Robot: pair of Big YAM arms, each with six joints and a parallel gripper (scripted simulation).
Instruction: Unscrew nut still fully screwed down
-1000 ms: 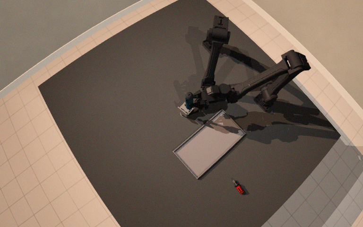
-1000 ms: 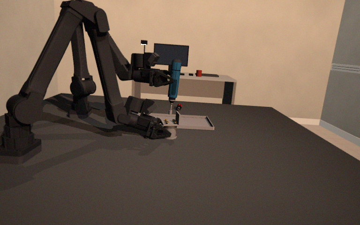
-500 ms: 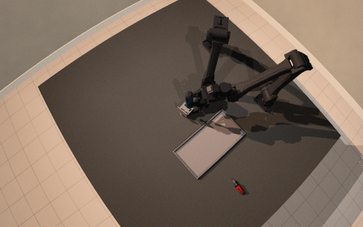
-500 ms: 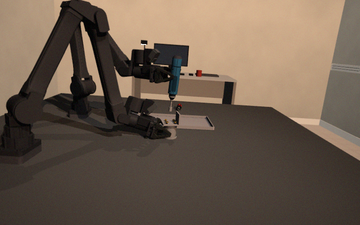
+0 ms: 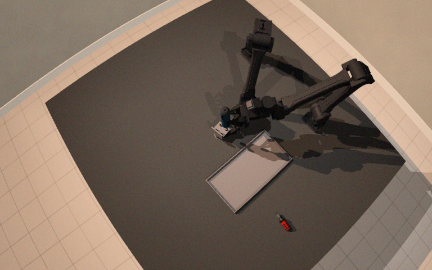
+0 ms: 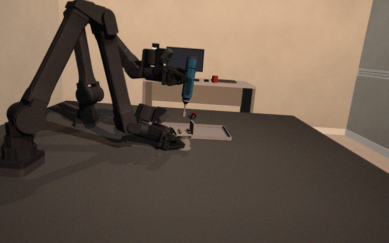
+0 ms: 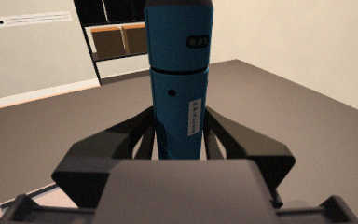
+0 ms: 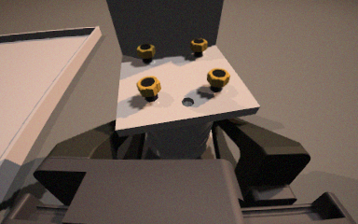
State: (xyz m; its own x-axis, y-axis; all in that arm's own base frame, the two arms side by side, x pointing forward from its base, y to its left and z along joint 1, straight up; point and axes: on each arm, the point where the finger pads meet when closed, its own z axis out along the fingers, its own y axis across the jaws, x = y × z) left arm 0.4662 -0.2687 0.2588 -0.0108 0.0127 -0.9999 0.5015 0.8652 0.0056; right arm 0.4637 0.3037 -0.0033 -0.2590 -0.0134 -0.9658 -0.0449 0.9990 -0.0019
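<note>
Now: right hand 10 mm below the joint module. The rest, counted from my right hand: nut 50 mm above, 20 mm to the left, 20 mm ahead; grey bracket 50 mm above; tip 120 mm above, 30 mm to the left.
</note>
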